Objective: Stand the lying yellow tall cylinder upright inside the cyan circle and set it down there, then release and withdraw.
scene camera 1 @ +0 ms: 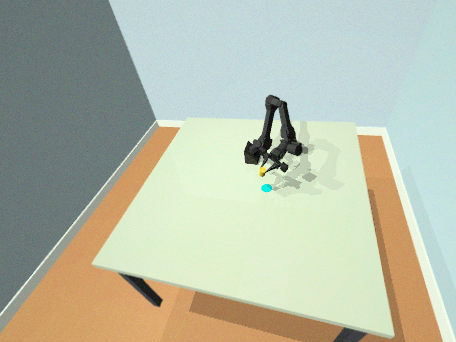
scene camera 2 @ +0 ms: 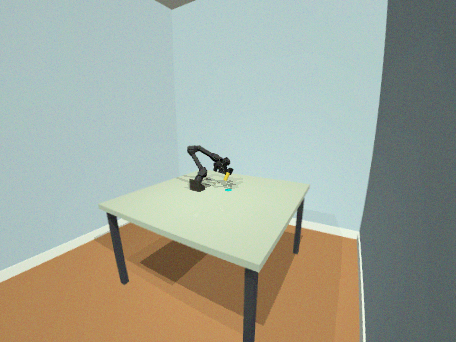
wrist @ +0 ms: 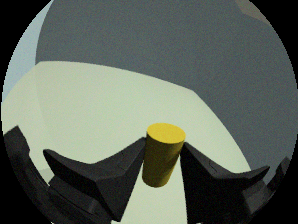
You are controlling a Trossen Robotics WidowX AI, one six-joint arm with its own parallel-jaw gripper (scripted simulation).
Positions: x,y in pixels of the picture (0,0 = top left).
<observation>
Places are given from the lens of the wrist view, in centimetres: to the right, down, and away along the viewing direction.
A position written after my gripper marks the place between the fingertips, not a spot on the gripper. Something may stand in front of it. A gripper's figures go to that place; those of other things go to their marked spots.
my gripper [wrist: 164,144]: 1, 3, 9
yellow tall cylinder [wrist: 164,141]: 1, 2, 7
</observation>
